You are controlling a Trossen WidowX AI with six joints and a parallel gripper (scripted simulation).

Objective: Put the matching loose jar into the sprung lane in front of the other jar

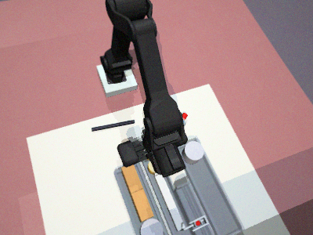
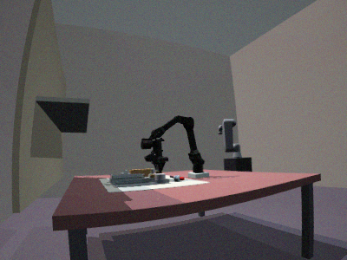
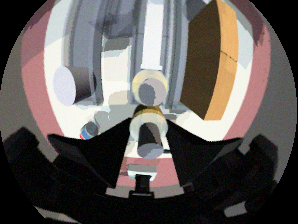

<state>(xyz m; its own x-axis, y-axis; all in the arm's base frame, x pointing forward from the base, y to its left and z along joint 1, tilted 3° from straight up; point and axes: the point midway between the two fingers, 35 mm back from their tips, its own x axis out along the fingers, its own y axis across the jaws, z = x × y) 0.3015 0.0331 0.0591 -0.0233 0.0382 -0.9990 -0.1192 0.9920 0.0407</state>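
My gripper tip is now 180 mm short of the grey lane rack, 50 mm to the right of it and 30 mm above it. The rest, counted from my gripper tip: red mark 220 mm ahead, 70 mm to the left, 20 mm above; then dark bar 130 mm behind, 80 mm to the right, 40 mm below.
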